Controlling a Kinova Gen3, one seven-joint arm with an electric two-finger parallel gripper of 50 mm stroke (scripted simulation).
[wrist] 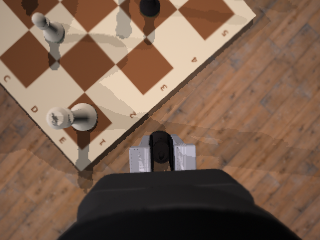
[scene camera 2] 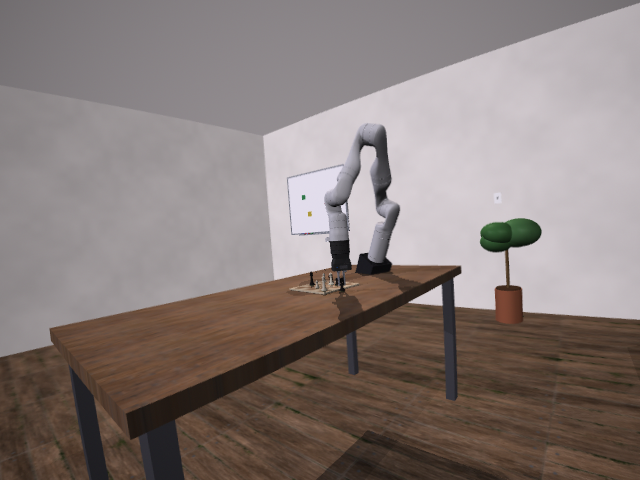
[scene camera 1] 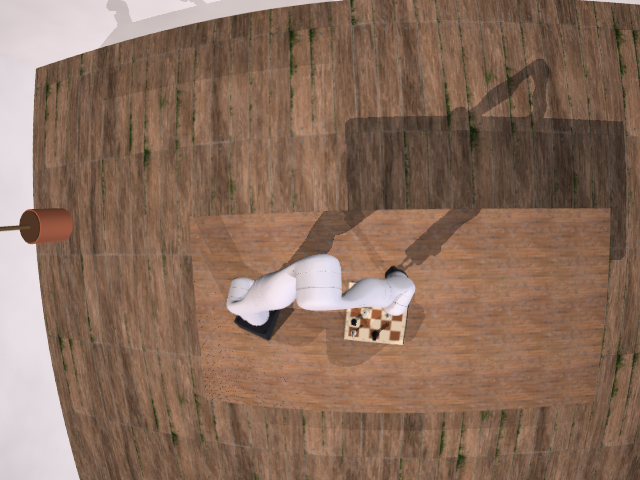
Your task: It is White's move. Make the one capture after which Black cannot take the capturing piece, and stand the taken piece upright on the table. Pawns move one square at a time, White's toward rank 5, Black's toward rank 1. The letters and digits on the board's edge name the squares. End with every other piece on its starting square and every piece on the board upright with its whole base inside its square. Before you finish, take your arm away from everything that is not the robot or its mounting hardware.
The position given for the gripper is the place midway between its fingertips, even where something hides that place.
Observation:
In view: the gripper (wrist: pixel 160 147) and a chessboard (scene camera 1: pixel 391 331).
The chessboard shows as well in the wrist view (wrist: pixel 123 65).

